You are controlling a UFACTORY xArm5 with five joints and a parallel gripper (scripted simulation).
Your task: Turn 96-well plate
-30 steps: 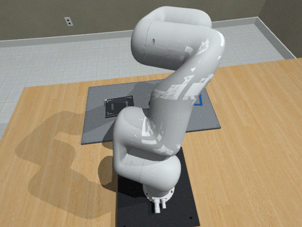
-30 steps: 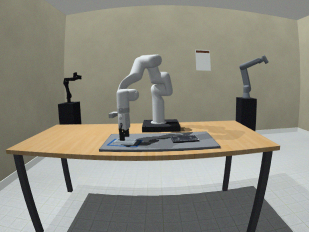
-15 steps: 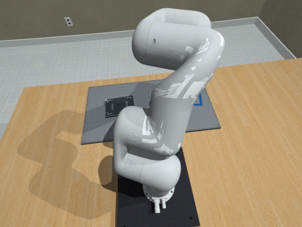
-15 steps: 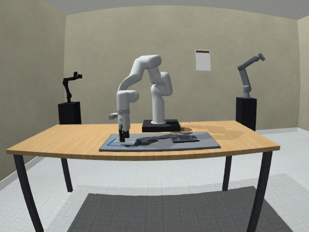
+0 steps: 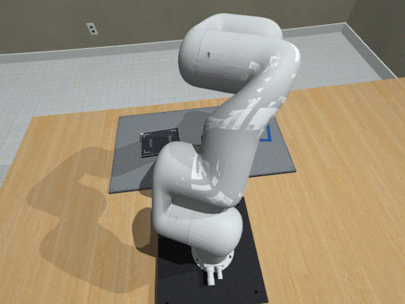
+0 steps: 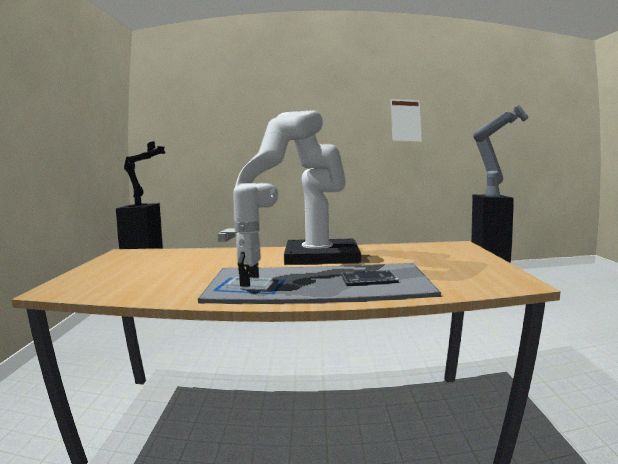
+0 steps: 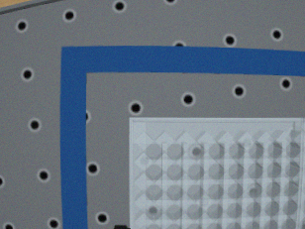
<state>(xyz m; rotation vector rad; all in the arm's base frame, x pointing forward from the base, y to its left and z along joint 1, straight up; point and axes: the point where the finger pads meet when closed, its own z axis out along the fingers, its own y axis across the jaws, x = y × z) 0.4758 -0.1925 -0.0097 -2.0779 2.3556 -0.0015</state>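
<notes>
Right now the white 96-well plate is 1 cm below my hand. Also, from my hand: plate nest (5 cm behind, 37 cm to the left, 1 cm below); then A1 label (1 cm behind, 45 cm to the left, 1 cm below).
</notes>
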